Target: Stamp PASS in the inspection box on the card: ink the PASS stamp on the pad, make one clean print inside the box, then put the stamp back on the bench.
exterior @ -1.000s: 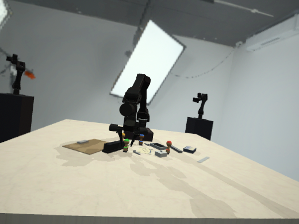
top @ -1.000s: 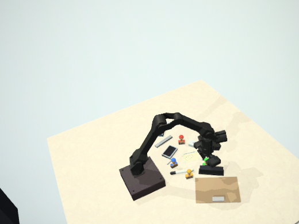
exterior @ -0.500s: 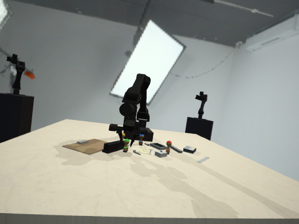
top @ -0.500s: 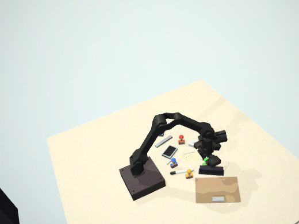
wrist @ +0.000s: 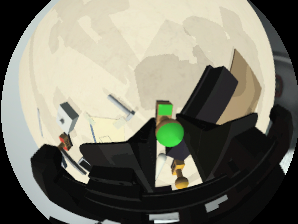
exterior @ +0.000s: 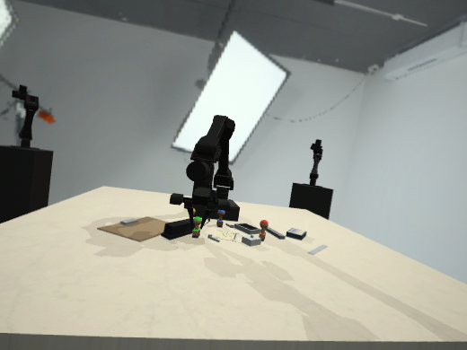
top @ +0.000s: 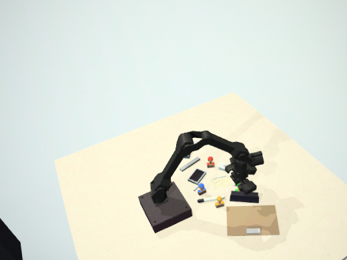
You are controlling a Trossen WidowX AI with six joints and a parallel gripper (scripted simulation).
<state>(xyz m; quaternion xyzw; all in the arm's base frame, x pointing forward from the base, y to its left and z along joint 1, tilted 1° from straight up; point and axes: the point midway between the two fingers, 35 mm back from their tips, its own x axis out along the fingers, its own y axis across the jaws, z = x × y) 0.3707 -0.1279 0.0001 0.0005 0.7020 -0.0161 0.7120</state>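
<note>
Right now my gripper tip is 50 mm to the left of the black box, 10 mm past it and 10 mm above it. The rest, counted from my gripper tip: pale card: 110 mm to the left, 40 mm behind, 30 mm below; then yellow-knobbed stamp: 130 mm behind, 10 mm to the right, 10 mm below; then green-knobbed stamp: 10 mm below.
</note>
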